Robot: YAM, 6 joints.
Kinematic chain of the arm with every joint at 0, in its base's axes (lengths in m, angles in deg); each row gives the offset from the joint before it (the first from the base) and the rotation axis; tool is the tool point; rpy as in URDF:
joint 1: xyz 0 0 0.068 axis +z
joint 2: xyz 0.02 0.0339 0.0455 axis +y
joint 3: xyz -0.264 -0.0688 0 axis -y
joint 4: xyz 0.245 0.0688 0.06 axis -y
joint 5: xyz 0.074 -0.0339 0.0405 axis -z
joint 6: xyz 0.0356 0 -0.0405 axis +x
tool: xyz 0 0 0 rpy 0 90 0
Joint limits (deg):
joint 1: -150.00..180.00
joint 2: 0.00..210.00
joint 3: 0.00..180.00
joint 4: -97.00..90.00
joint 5: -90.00..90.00
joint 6: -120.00..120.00
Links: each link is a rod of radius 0.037 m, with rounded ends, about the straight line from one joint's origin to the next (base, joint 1, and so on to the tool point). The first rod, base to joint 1, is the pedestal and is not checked.
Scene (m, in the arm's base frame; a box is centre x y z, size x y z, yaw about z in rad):
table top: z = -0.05
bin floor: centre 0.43 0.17 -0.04 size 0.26 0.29 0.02 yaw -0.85
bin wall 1: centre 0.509 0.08 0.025 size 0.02 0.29 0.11 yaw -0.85
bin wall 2: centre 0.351 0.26 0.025 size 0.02 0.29 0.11 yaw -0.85
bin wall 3: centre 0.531 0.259 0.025 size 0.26 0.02 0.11 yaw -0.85
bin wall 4: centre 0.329 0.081 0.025 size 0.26 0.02 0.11 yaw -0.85
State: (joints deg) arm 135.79 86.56 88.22 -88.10 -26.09 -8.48
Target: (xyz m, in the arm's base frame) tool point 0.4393 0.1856 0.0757
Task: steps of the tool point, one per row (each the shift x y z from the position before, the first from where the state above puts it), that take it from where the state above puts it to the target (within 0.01 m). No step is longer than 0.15 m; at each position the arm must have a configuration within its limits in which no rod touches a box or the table.
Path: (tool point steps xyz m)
1: 0.0307 0.0698 -0.0107
2: 0.0545 0.0627 -0.0134
3: 0.0759 0.0477 -0.0161
4: 0.0926 0.0256 -0.0187
5: 0.1023 -0.0016 -0.0212
6: 0.1034 -0.0319 -0.0235
7: 0.0951 -0.0624 -0.0257
8: 0.0777 -0.0901 -0.0278
9: 0.0000 0.0000 -0.1055

